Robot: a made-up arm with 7 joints. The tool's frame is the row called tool.
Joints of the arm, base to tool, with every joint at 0 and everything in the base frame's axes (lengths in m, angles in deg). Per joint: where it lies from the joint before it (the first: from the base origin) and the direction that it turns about. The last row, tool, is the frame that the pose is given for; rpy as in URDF.
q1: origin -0.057 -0.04 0.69 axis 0 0 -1
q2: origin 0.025 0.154 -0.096 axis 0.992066 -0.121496 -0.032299
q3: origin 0.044 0.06 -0.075 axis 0 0 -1
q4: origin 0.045 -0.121 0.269 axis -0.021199 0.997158 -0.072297
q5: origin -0.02 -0.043 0.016 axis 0 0 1
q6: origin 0.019 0.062 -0.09 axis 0 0 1
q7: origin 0.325 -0.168 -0.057 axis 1 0 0
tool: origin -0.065 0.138 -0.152 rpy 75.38 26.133 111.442
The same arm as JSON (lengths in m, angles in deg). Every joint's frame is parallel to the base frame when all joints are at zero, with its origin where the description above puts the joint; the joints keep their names.
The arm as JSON. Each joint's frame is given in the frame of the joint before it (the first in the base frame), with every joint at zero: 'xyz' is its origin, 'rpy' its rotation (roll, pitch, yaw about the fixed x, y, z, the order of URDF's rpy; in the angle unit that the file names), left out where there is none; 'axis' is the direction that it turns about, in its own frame. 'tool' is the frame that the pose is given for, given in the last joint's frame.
{
  "units": {
    "length": "m",
    "angle": "deg"
  },
  "joints": [
    {
      "name": "q1",
      "type": "revolute",
      "origin": {
        "xyz": [
          -0.057,
          -0.04,
          0.69
        ]
      },
      "axis": [
        0.0,
        0.0,
        -1.0
      ]
    },
    {
      "name": "q2",
      "type": "revolute",
      "origin": {
        "xyz": [
          0.025,
          0.154,
          -0.096
        ]
      },
      "axis": [
        0.992066,
        -0.121496,
        -0.032299
      ]
    },
    {
      "name": "q3",
      "type": "revolute",
      "origin": {
        "xyz": [
          0.044,
          0.06,
          -0.075
        ]
      },
      "axis": [
        0.0,
        0.0,
        -1.0
      ]
    },
    {
      "name": "q4",
      "type": "revolute",
      "origin": {
        "xyz": [
          0.045,
          -0.121,
          0.269
        ]
      },
      "axis": [
        -0.021199,
        0.997158,
        -0.072297
      ]
    },
    {
      "name": "q5",
      "type": "revolute",
      "origin": {
        "xyz": [
          -0.02,
          -0.043,
          0.016
        ]
      },
      "axis": [
        0.0,
        0.0,
        1.0
      ]
    },
    {
      "name": "q6",
      "type": "revolute",
      "origin": {
        "xyz": [
          0.019,
          0.062,
          -0.09
        ]
      },
      "axis": [
        0.0,
        0.0,
        1.0
      ]
    },
    {
      "name": "q7",
      "type": "revolute",
      "origin": {
        "xyz": [
          0.325,
          -0.168,
          -0.057
        ]
      },
      "axis": [
        1.0,
        0.0,
        0.0
      ]
    }
  ],
  "tool": {
    "origin": {
      "xyz": [
        -0.065,
        0.138,
        -0.152
      ],
      "rpy": [
        75.38,
        26.13,
        111.44
      ]
    }
  }
}

